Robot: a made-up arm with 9 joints. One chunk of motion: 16 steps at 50 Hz.
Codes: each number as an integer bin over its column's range. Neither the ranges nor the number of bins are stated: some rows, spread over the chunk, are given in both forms.
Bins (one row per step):
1: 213 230 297 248 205 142 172 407 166
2: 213 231 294 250 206 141 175 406 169
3: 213 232 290 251 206 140 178 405 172
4: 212 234 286 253 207 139 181 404 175
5: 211 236 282 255 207 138 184 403 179
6: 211 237 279 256 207 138 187 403 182
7: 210 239 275 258 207 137 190 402 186
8: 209 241 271 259 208 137 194 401 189
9: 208 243 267 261 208 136 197 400 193
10: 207 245 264 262 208 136 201 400 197
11: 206 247 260 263 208 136 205 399 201
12: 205 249 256 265 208 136 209 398 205
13: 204 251 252 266 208 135 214 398 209
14: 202 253 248 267 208 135 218 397 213
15: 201 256 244 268 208 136 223 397 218
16: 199 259 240 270 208 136 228 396 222
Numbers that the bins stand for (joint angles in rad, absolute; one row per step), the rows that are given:
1: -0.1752 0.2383 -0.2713 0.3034 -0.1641 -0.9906 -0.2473 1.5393 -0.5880
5: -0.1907 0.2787 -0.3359 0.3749 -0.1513 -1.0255 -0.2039 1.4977 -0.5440
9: -0.2140 0.3259 -0.4005 0.4362 -0.1449 -1.0430 -0.1568 1.4666 -0.4966
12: -0.2373 0.3662 -0.4478 0.4770 -0.1449 -1.0430 -0.1133 1.4458 -0.4560
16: -0.2840 0.4336 -0.5167 0.5281 -0.1449 -1.0430 -0.0446 1.4250 -0.3984
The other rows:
2: -0.1752 0.2451 -0.2842 0.3238 -0.1577 -0.9994 -0.2364 1.5289 -0.5778
3: -0.1752 0.2518 -0.3015 0.3340 -0.1577 -1.0081 -0.2256 1.5185 -0.5677
4: -0.1830 0.2653 -0.3187 0.3545 -0.1513 -1.0168 -0.2147 1.5081 -0.5575
6: -0.1907 0.2855 -0.3488 0.3851 -0.1513 -1.0255 -0.1930 1.4977 -0.5338
7: -0.1985 0.2989 -0.3660 0.4055 -0.1513 -1.0343 -0.1821 1.4873 -0.5203
8: -0.2063 0.3124 -0.3833 0.4158 -0.1449 -1.0343 -0.1677 1.4769 -0.5101
10: -0.2218 0.3393 -0.4134 0.4464 -0.1449 -1.0430 -0.1423 1.4666 -0.4831
11: -0.2296 0.3528 -0.4306 0.4566 -0.1449 -1.0430 -0.1278 1.4562 -0.4695
13: -0.2451 0.3797 -0.4651 0.4873 -0.1449 -1.0517 -0.0952 1.4458 -0.4424
14: -0.2606 0.3932 -0.4823 0.4975 -0.1449 -1.0517 -0.0808 1.4354 -0.4289
15: -0.2684 0.4134 -0.4995 0.5077 -0.1449 -1.0430 -0.0627 1.4354 -0.4120

